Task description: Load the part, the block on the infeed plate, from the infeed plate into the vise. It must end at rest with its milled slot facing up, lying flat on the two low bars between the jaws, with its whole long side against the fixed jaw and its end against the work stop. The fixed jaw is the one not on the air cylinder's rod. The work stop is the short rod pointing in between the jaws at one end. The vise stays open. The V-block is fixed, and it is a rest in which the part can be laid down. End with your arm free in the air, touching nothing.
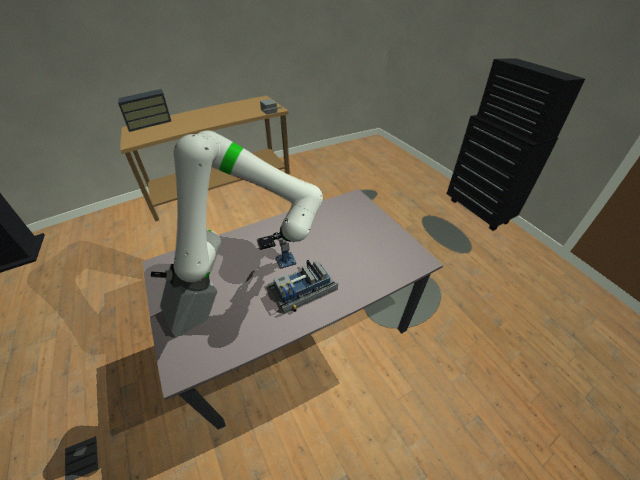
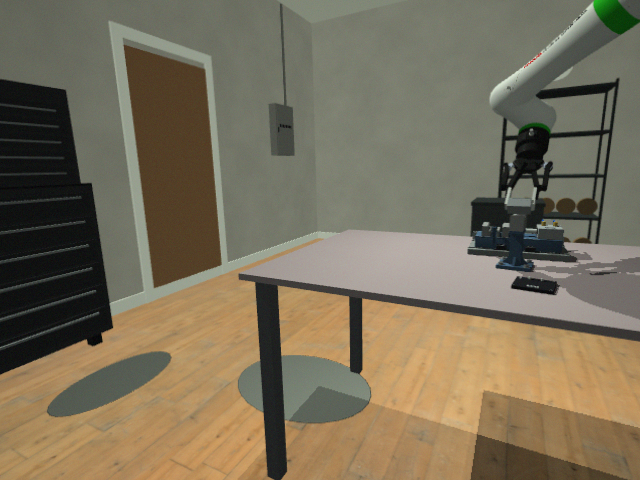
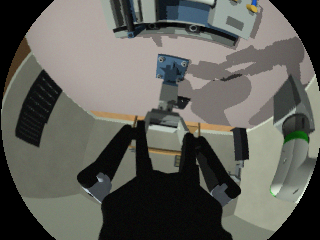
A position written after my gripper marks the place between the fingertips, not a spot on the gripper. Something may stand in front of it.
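Observation:
My gripper (image 2: 519, 207), (image 3: 164, 119). Vise, (image 2: 544, 245).

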